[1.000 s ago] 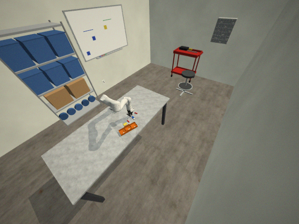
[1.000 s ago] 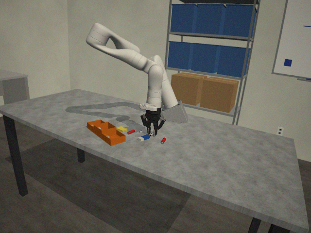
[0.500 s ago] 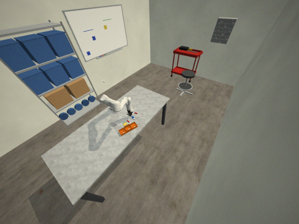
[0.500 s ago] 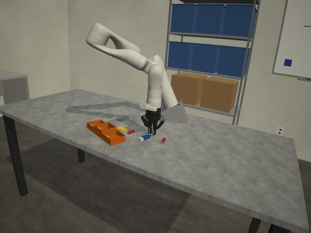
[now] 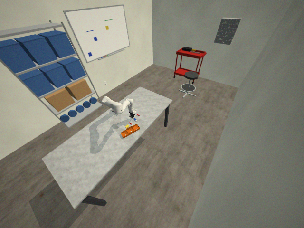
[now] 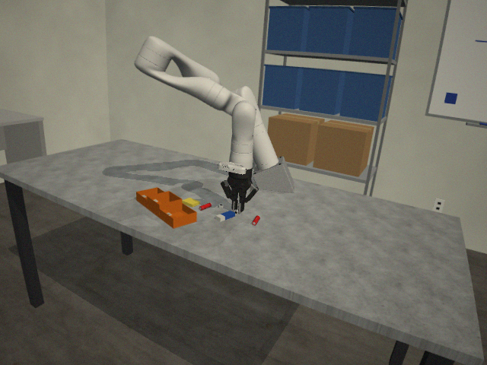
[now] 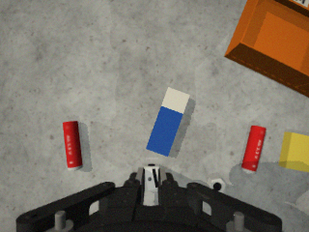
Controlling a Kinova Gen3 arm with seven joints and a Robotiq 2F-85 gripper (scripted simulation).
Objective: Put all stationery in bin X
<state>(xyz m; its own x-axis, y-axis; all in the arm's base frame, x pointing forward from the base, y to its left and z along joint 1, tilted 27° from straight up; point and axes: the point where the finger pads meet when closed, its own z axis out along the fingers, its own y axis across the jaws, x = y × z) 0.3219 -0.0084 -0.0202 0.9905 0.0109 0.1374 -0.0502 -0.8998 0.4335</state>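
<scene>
Now: the white eraser 60 mm ahead of my hand, 20 mm to the right of it and 20 mm below it. From my hand the other things lie so: nut (10 mm behind, 70 mm to the right, 20 mm below); then grey sharpener-like piece (10 mm below); then yellow block (20 mm ahead, 170 mm to the right, 20 mm below).
</scene>
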